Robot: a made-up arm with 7 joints. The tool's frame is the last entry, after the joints. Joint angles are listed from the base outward. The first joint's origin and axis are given. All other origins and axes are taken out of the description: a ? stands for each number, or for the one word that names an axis. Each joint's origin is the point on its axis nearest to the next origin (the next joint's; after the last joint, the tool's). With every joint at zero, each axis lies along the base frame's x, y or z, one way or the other. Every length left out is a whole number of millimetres.
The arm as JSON. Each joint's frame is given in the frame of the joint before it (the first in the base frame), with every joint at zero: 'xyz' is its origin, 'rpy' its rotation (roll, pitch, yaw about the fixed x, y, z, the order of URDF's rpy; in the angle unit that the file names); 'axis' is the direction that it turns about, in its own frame. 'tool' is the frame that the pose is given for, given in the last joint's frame.
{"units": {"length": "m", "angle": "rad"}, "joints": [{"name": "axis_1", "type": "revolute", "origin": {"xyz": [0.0, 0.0, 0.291], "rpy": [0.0, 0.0, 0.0]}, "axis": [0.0, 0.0, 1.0]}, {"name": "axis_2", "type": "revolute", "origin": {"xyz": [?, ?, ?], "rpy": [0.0, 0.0, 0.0]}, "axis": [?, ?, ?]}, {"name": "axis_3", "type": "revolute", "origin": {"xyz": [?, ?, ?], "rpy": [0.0, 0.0, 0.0]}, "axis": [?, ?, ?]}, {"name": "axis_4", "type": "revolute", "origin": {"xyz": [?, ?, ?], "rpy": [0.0, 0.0, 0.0]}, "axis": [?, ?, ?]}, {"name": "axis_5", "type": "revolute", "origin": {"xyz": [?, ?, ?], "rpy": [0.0, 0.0, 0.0]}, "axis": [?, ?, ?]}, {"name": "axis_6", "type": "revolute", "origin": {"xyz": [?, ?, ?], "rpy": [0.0, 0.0, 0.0]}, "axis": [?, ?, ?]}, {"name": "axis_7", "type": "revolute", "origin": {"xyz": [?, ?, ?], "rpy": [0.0, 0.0, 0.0]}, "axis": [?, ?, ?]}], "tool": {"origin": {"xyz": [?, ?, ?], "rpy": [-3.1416, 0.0, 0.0]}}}
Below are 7 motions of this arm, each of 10 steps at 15 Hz.
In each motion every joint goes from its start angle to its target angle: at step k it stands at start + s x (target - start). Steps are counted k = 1, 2, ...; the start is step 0. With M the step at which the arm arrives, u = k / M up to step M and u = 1 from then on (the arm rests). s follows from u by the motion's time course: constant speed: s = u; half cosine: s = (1 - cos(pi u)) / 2; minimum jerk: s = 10 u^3 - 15 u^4 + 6 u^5.
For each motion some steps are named. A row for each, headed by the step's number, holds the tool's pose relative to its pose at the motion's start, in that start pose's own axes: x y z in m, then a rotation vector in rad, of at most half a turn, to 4 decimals.
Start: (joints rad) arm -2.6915 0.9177 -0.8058 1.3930 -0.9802 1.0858 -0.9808
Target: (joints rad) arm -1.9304 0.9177 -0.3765 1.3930 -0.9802 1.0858 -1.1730
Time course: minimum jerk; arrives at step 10
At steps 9, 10:
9: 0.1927 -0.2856 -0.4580 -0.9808 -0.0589 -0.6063
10: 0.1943 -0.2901 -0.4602 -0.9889 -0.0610 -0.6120

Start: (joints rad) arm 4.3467 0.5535 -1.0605 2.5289 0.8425 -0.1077 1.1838
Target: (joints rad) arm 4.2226 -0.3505 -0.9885 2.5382 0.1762 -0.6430 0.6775
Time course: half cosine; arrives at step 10
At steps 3, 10:
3: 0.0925 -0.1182 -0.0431 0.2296 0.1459 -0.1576
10: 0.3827 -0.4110 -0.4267 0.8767 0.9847 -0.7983

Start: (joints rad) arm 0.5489 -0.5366 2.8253 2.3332 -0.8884 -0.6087 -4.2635
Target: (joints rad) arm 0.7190 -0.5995 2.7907 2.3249 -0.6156 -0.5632 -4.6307
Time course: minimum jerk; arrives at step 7
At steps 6, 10:
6: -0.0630 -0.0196 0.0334 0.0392 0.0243 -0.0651
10: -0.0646 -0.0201 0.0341 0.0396 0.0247 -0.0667

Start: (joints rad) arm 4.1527 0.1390 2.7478 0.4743 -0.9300 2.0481 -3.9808
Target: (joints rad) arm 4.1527 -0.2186 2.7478 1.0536 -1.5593 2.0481 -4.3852
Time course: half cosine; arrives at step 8
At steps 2, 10:
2: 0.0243 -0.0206 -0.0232 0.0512 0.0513 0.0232
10: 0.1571 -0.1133 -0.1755 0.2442 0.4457 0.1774

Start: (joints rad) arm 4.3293 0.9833 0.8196 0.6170 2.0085 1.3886 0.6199
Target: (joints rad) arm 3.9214 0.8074 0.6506 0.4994 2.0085 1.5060 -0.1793
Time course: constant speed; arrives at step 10
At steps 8, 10:
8: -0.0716 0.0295 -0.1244 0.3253 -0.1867 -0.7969
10: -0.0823 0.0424 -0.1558 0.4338 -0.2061 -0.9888

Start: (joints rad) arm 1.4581 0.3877 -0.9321 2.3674 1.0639 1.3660 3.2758
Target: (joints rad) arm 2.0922 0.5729 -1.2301 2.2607 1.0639 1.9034 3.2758
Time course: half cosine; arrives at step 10
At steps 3, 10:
3: 0.0387 0.0288 0.0511 0.0204 0.1841 -0.0397
10: 0.2518 0.1403 0.1670 0.1644 0.8325 -0.2548

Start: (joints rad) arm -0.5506 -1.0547 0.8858 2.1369 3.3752 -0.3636 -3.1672
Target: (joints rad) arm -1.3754 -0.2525 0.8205 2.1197 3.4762 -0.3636 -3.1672
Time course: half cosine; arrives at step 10
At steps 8, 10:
8: -0.3940 0.4812 0.0811 -0.8160 -0.6454 0.2260
10: -0.4201 0.5331 0.0425 -0.9233 -0.6821 0.2485

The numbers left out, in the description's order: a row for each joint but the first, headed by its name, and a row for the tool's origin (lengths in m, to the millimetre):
axis_2: xyz 0.0 0.0 0.0, axis 0.0 1.0 0.0
axis_3: xyz 0.0 0.0 0.438, axis 0.0 0.0 1.0
axis_4: xyz 0.039 0.0 0.0, axis 0.0 -1.0 0.0
axis_5: xyz 0.061 0.0 -0.271, axis 0.0 0.0 -1.0
axis_6: xyz 0.0 0.0 0.0, axis 0.0 1.0 0.0
axis_7: xyz 0.072 0.0 -0.092, axis 0.0 0.0 -1.0
tool: xyz 0.0 0.0 0.0

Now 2 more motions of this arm.
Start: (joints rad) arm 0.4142 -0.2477 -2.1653 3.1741 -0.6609 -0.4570 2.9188
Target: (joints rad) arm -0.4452 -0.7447 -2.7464 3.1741 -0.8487 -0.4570 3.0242
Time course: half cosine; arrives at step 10
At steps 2, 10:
2: 0.0267 -0.0026 -0.0088 -0.0474 0.0273 -0.1418
10: 0.1859 -0.2704 -0.1259 -0.4090 0.4316 -1.4338

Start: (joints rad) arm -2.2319 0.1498 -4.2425 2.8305 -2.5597 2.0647 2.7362
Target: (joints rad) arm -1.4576 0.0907 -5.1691 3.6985 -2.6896 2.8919 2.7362
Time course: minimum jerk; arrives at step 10
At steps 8, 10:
8: 0.2191 -0.0034 0.1122 -0.6915 1.1856 0.5004
10: 0.2334 0.0002 0.1125 -0.7516 1.2492 0.5319

